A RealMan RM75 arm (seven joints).
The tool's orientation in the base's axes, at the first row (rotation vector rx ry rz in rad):
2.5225 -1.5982 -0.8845
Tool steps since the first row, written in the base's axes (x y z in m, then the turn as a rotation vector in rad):
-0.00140 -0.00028 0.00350 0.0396 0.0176 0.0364
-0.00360 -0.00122 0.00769 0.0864 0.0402 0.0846
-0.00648 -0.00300 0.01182 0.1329 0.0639 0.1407
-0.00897 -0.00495 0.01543 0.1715 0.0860 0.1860
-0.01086 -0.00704 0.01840 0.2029 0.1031 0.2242
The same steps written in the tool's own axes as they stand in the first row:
-0.00176 0.00238 -0.00235 -0.0186 -0.0295 -0.0445
-0.00353 0.00595 -0.00507 -0.0445 -0.0636 -0.1010
-0.00478 0.01046 -0.00765 -0.0749 -0.0956 -0.1637
-0.00553 0.01456 -0.01002 -0.1016 -0.1236 -0.2140
-0.00569 0.01804 -0.01218 -0.1231 -0.1456 -0.2563

